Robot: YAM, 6 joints.
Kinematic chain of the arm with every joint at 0, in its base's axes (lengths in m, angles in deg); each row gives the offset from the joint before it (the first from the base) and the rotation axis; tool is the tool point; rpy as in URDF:
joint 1: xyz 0 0 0.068 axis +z
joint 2: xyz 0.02 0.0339 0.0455 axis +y
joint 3: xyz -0.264 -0.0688 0 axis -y
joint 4: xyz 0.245 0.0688 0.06 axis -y
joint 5: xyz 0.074 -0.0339 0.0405 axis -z
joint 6: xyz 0.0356 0 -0.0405 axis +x
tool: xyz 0 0 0 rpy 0 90 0
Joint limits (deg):
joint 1: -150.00..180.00
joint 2: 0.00..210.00
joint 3: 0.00..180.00
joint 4: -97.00..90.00
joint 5: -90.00..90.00
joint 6: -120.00..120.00
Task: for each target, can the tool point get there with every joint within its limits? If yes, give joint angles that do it. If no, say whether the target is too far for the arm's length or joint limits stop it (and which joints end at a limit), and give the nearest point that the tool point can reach.
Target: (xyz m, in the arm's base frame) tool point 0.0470 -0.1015 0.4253
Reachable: yes | joints -77.46 34.47 42.29 36.08 -42.07 15.20
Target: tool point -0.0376 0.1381 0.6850
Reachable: yes | joints -68.24 54.26 129.61 21.14 -27.27 88.76
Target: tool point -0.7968 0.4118 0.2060
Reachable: no: too far | nearest point -0.5707 0.2949 0.1792 | short by 0.256 m
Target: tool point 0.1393 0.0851 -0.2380
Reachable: yes | joints 32.21 187.80 49.87 60.24 3.71 -3.46
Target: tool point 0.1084 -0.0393 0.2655
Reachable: yes | joints -35.15 28.77 31.30 -32.15 -58.28 -2.78
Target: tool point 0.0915 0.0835 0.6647
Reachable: yes | joints 27.49 74.64 122.87 7.06 -63.51 -90.65
